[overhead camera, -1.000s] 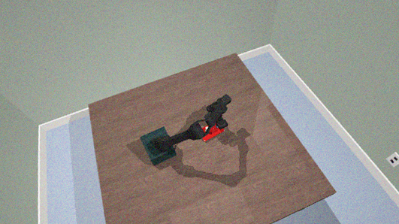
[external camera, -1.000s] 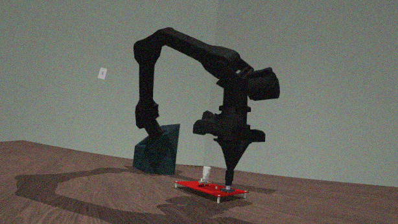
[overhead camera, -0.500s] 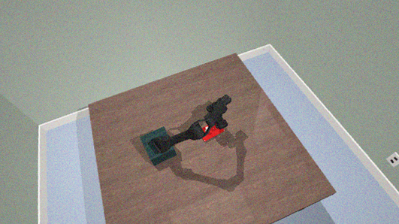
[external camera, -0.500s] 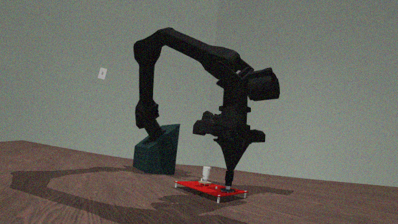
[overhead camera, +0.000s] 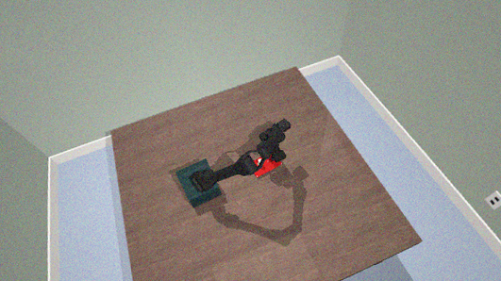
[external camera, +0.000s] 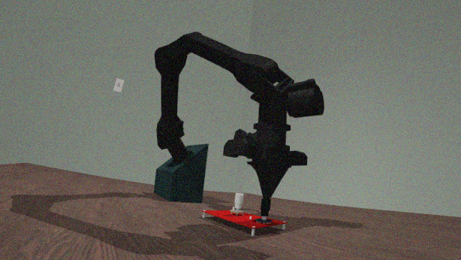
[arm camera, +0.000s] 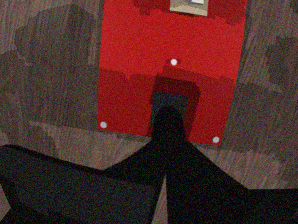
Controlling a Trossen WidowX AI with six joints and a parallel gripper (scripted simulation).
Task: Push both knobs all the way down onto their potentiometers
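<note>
The black knob lies 20 mm below my gripper tip. From my gripper tip the other things lie so: white knob: 80 mm behind, 10 mm to the right, 10 mm below.
</note>
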